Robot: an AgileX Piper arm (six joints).
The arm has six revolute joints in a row. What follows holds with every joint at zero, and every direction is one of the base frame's. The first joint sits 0.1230 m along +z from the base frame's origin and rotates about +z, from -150.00 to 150.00 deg. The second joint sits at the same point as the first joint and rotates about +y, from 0.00 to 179.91 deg. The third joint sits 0.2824 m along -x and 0.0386 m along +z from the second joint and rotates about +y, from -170.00 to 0.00 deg. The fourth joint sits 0.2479 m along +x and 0.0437 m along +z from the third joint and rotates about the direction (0.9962, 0, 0.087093), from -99.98 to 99.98 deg. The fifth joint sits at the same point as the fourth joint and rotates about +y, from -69.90 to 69.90 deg. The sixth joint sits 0.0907 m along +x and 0.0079 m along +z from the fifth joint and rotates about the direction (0.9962, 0, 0.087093), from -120.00 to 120.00 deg. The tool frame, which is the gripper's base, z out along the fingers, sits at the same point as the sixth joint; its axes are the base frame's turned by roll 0.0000, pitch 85.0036 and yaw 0.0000 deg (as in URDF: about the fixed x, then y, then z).
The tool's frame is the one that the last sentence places.
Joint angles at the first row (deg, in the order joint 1, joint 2, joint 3, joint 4, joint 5, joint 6):
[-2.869 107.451 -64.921 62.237 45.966 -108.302]
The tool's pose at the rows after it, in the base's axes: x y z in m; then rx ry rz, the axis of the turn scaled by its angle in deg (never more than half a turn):
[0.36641 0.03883 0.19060 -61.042 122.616 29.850]
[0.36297 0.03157 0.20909 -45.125 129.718 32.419]
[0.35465 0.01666 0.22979 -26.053 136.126 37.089]
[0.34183 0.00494 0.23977 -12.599 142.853 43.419]
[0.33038 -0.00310 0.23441 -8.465 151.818 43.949]
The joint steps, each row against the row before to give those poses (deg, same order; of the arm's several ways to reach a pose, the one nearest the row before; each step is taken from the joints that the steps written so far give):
[0.000 -1.340 0.000 -0.667 -0.470 10.216]
[-0.844 -3.187 0.000 -1.787 -1.153 15.748]
[-2.431 -3.705 0.000 -2.926 1.298 18.275]
[-2.474 -2.269 0.000 -4.419 5.361 15.167]
[-1.136 -0.229 0.000 -7.976 5.064 9.364]

